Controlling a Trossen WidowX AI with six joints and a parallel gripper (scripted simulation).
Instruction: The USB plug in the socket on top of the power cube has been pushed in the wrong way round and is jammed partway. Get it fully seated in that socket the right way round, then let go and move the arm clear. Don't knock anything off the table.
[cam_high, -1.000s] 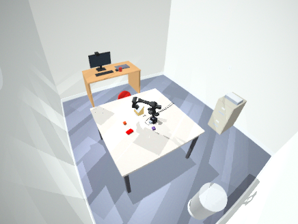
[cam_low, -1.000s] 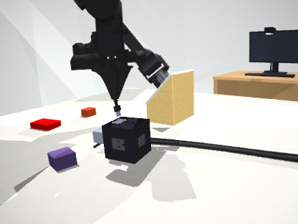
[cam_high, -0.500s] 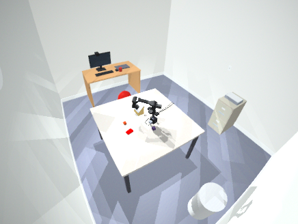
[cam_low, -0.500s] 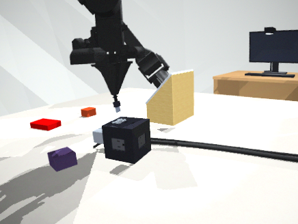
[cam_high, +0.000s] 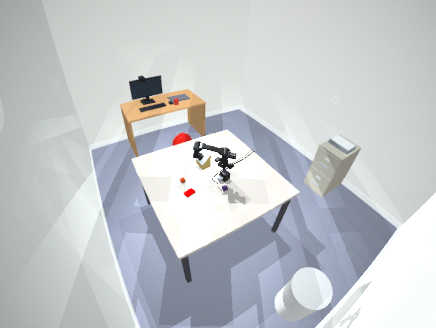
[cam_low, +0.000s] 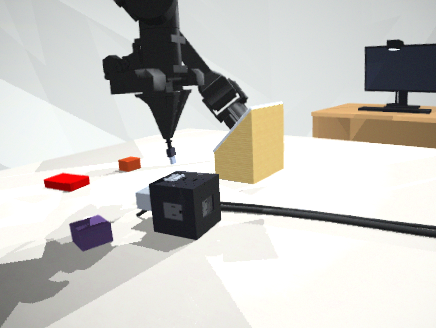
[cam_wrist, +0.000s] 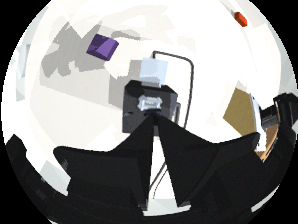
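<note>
Now: gripper tip 2 cm above the USB plug. Round my gripper tip: flat red block (2 cm ahead, 37 cm to the right, 13 cm below); then purple block (12 cm ahead, 5 cm to the right, 12 cm below); then socket (1 cm to the left, 7 cm below).
</note>
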